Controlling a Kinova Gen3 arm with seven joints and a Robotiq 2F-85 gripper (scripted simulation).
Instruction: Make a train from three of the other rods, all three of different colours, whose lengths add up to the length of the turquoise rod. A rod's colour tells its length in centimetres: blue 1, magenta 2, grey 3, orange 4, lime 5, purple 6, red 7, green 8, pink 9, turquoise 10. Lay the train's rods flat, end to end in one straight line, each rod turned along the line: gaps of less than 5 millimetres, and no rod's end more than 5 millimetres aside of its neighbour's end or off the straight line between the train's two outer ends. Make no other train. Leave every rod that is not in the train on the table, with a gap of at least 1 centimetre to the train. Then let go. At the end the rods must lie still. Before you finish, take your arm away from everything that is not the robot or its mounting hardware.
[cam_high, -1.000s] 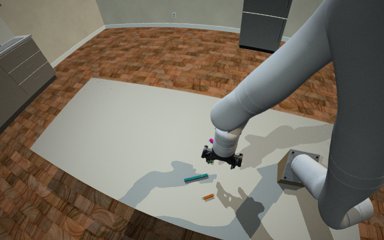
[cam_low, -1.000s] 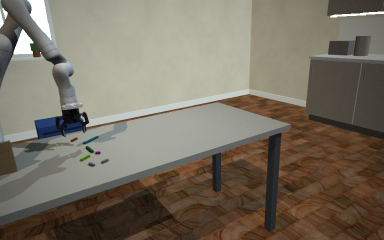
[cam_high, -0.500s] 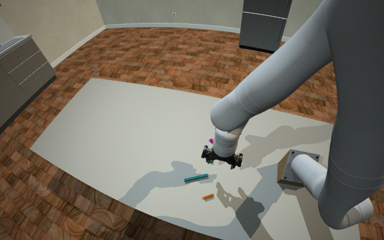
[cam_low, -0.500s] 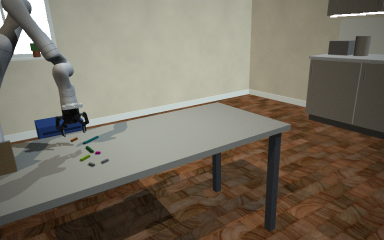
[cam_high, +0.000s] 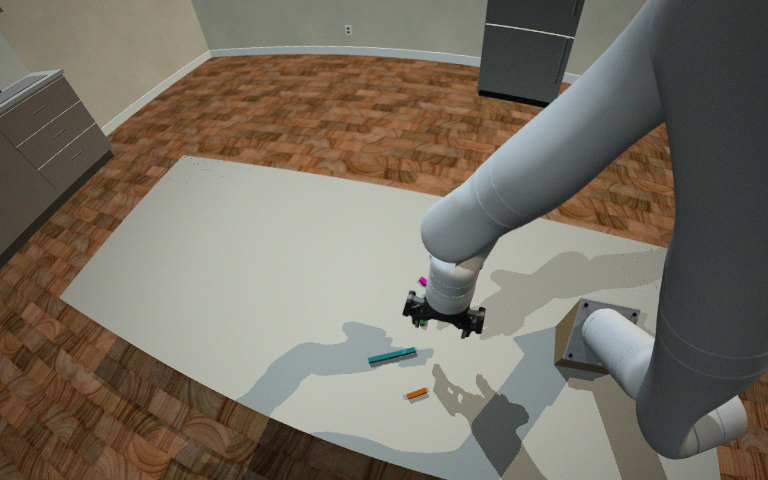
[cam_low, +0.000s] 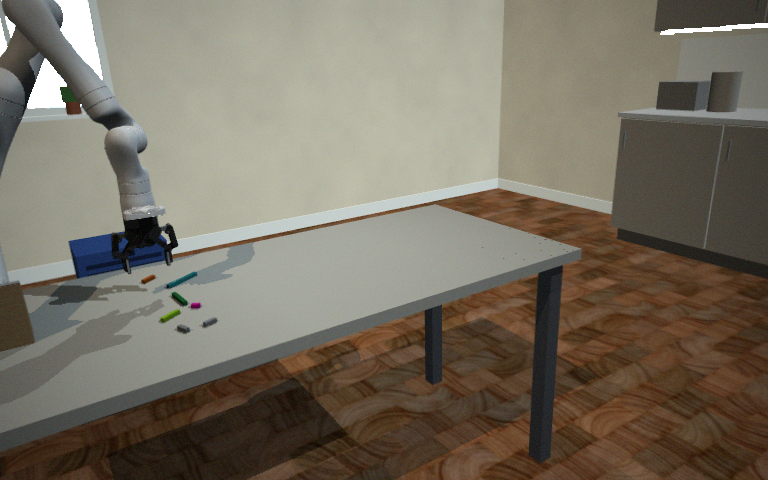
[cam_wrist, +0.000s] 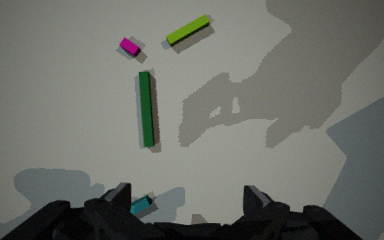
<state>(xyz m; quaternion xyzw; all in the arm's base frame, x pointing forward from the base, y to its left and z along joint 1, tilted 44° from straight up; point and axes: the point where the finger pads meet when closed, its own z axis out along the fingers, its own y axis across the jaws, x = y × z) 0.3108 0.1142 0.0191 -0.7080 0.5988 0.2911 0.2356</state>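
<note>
Right now my hand is 8 cm short of the magenta rod, 13 cm to the left of it and 8 cm above it. From my hand the other things lie so: turquoise rod (8 cm ahead, 7 cm to the left, 8 cm below); then orange rod (12 cm to the left, 8 cm below); then green rod (5 cm ahead, 6 cm to the right, 8 cm below).
</note>
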